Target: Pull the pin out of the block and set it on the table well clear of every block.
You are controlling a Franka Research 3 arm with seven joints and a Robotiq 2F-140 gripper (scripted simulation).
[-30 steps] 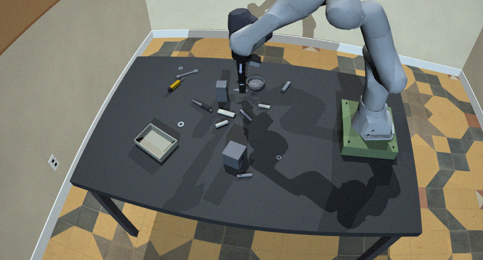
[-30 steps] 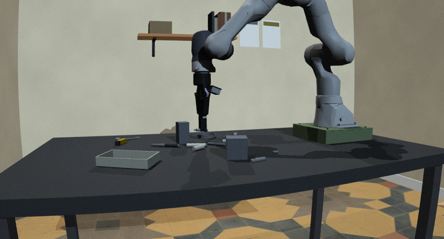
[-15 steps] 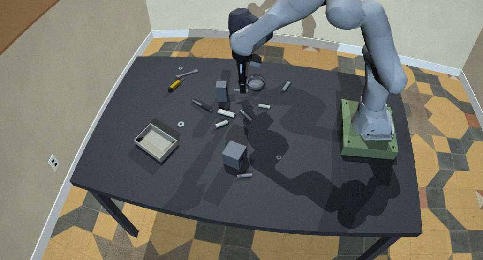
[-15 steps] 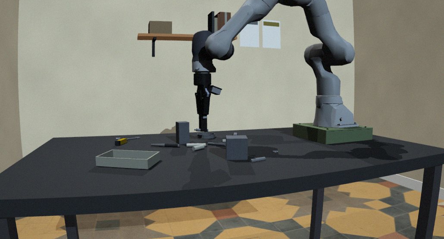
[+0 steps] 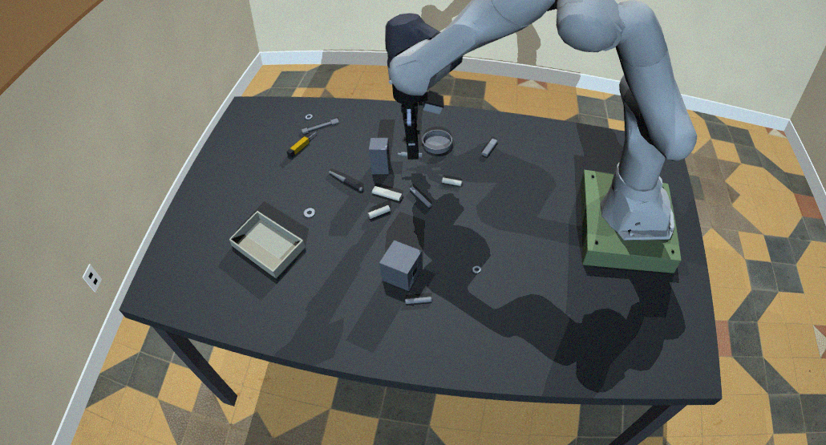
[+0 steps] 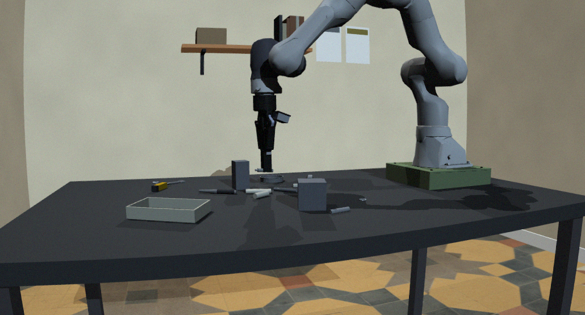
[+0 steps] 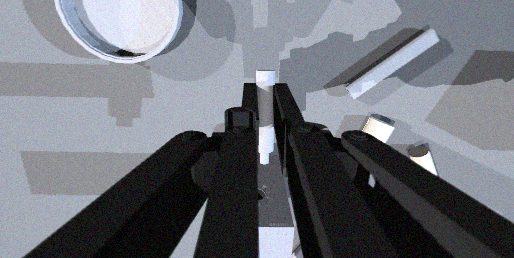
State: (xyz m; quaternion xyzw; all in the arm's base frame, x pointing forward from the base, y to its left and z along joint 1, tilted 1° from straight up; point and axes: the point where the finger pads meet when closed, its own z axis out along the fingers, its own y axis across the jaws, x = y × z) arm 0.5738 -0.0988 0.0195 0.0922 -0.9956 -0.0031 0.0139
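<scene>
The round dish is 110 mm to the right of my hand, 70 mm below it and 40 mm behind it. The rest, counted from my hand: yellow-handled screwdriver (340 mm ahead, 70 mm below, 40 mm to the right); tray (320 mm to the left, 310 mm ahead, 70 mm below); pin (30 mm below, 20 mm ahead).
</scene>
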